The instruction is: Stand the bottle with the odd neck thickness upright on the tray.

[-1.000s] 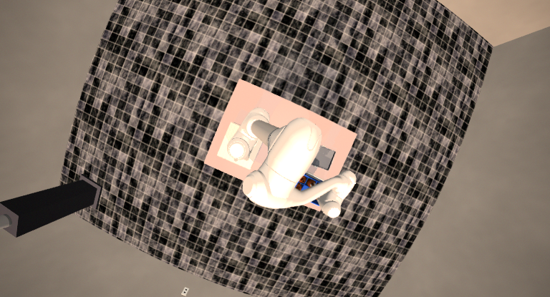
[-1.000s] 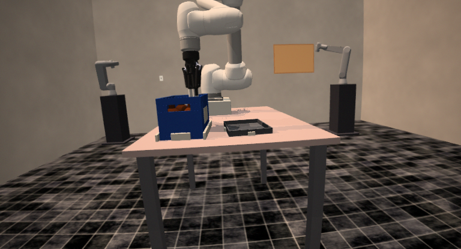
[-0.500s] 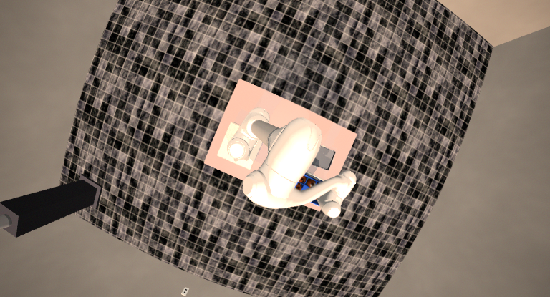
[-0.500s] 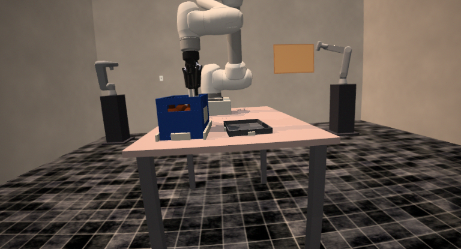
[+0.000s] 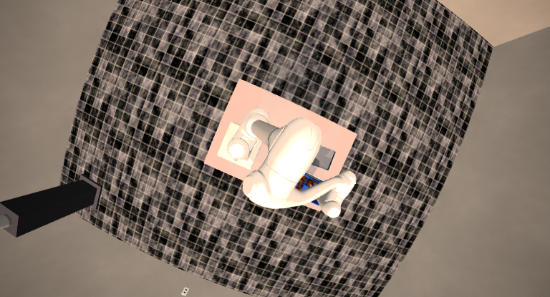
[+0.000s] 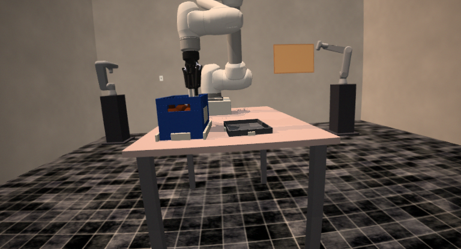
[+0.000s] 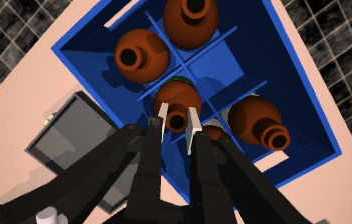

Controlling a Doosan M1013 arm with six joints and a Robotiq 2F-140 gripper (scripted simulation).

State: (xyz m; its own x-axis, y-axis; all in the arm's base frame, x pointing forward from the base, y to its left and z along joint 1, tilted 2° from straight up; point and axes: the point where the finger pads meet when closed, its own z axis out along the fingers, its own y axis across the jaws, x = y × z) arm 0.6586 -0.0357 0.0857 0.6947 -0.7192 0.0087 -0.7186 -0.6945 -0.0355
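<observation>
Right now my hand is 40 mm to the left of the blue crate and 90 mm above it. The rest, counted from my hand: dark tray (10 mm behind, 240 mm to the left, 160 mm below); then bottle (90 mm behind, 90 mm below).
</observation>
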